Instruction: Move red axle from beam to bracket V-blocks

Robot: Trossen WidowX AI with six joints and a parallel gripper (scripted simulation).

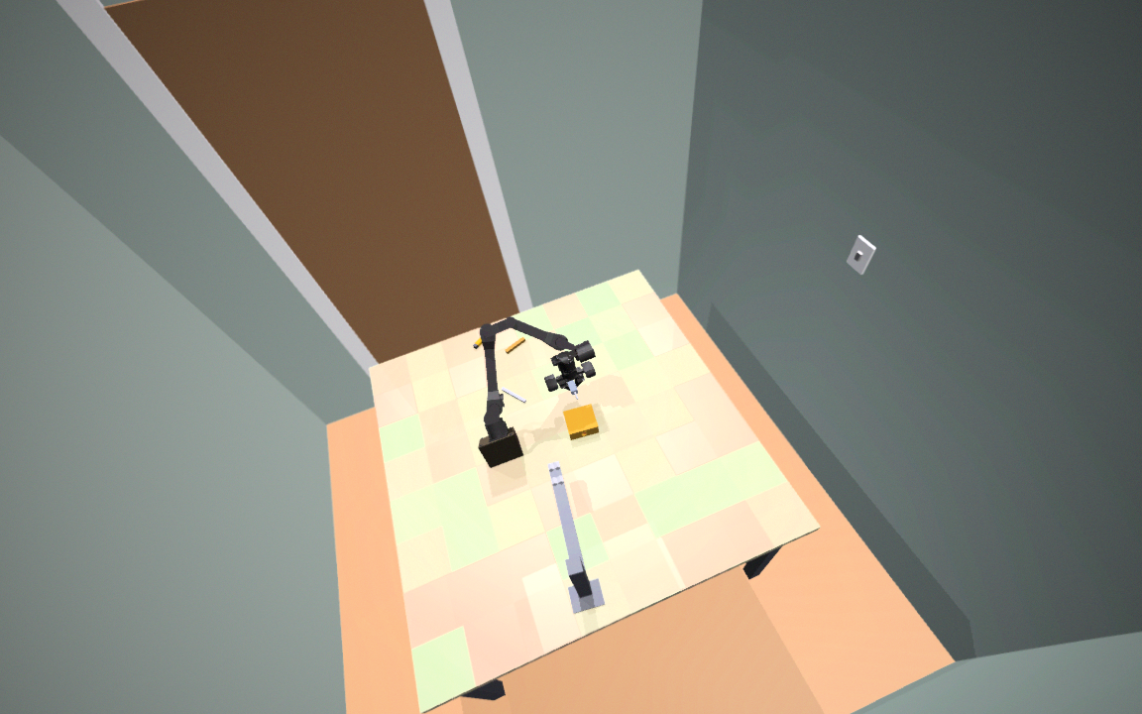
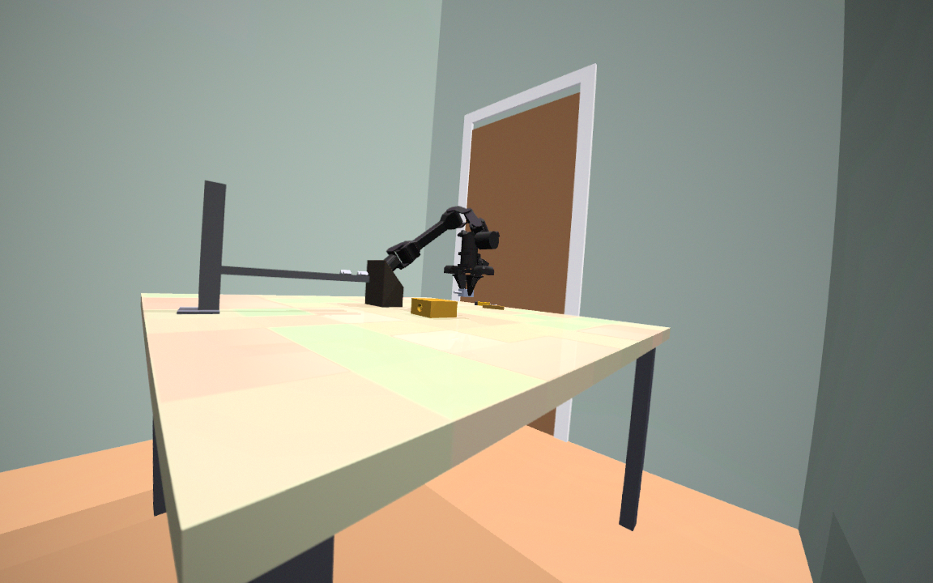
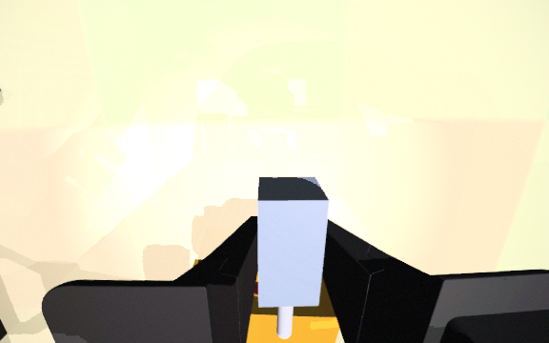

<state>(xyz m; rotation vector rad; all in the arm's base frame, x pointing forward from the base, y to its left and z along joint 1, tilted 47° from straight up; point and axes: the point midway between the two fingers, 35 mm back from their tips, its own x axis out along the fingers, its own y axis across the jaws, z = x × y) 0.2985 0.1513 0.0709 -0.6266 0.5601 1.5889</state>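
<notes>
Right now my gripper tip is 1 cm past the beam, 13 cm to the left of it and 4 cm above it. The rest, counted from my gripper tip: thin grey bar (23 cm behind, 9 cm to the left, 6 cm below); then pale blue-white block (2 cm to the right, 1 cm above).
</notes>
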